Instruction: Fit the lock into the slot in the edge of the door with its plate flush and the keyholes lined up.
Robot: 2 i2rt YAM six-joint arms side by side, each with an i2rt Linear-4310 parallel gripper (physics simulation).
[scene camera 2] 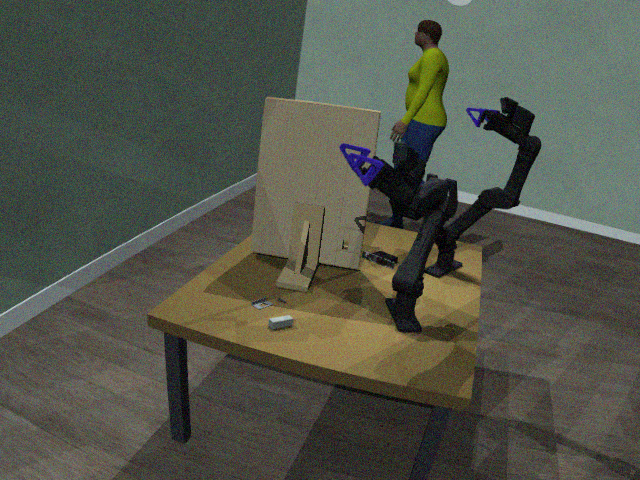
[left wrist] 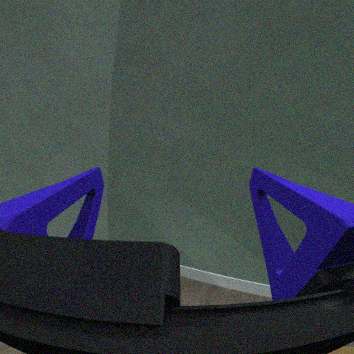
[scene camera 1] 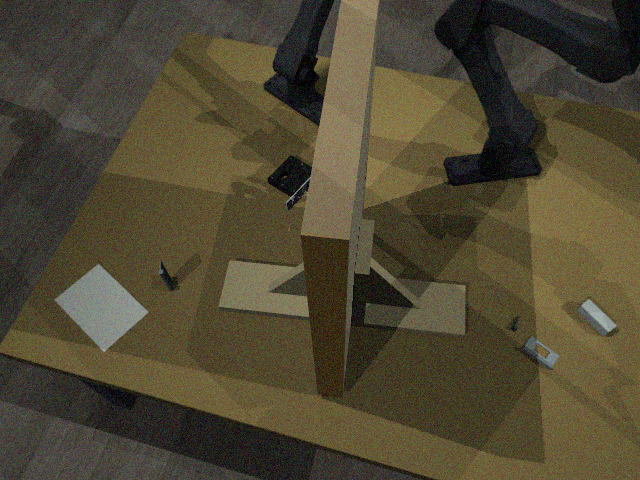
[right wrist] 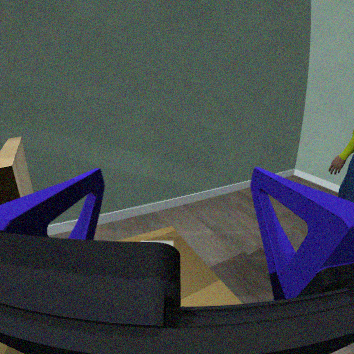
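Where they show: left gripper, fingertip midpoint: (scene camera 2: 344, 149) (left wrist: 176, 175); right gripper, fingertip midpoint: (scene camera 2: 473, 109) (right wrist: 176, 175); left arm's base, origin of the base link: (scene camera 2: 402, 315) (scene camera 1: 491, 167); right arm's base, origin of the base link: (scene camera 2: 443, 268) (scene camera 1: 302, 100).
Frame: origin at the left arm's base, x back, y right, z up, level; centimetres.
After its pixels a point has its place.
Note:
The lock (scene camera 1: 289, 175) {x 3.3, y 44.0, z 1.9 cm} (scene camera 2: 382, 257) {x 2.6, y 42.1, z 1.7 cm}, a black box with a thin light-edged plate along one side, lies on the table. In scene camera 1 it is left of the door (scene camera 1: 338, 155) {x -35.7, y 39.5, z 56.1 cm} (scene camera 2: 315, 155) {x -27.0, y 35.1, z 38.6 cm} (right wrist: 23, 170) {x -27.6, y 39.7, z 48.9 cm}, which partly hides it. The door stands upright, with a small cutout (scene camera 2: 345, 243) low in its face; the edge slot cannot be made out. My left gripper (scene camera 2: 346, 151) {x -26.6, y -13.5, z 50.6 cm} (left wrist: 176, 175) {x -26.6, y -13.5, z 50.6 cm} is open and empty, high in front of the door's face in scene camera 2. My right gripper (scene camera 2: 476, 110) {x 27.2, y 38.1, z 61.5 cm} (right wrist: 176, 175) {x 27.2, y 38.1, z 61.5 cm} is open and empty, high above the table, well away from the lock.
A stand base (scene camera 1: 444, 317) {x -33.4, y 19.1, z 1.8 cm} (scene camera 2: 293, 280) {x -31.8, y 17.8, z 1.8 cm} props up the door. A white square (scene camera 1: 100, 307) {x -21.2, y 83.4, z 0.1 cm} and a dark upright piece (scene camera 1: 165, 276) {x -19.5, y 69.5, z 5.9 cm} are at the left in scene camera 1. A slotted plate (scene camera 1: 532, 345) {x -40.4, y 4.3, z 0.2 cm}, a silver block (scene camera 1: 597, 316) {x -37.3, y -8.2, z 2.2 cm} (scene camera 2: 280, 322) {x -37.3, y -9.8, z 1.7 cm} and a tiny pin (scene camera 1: 514, 323) {x -35.9, y 6.4, z 0.6 cm} lie right.

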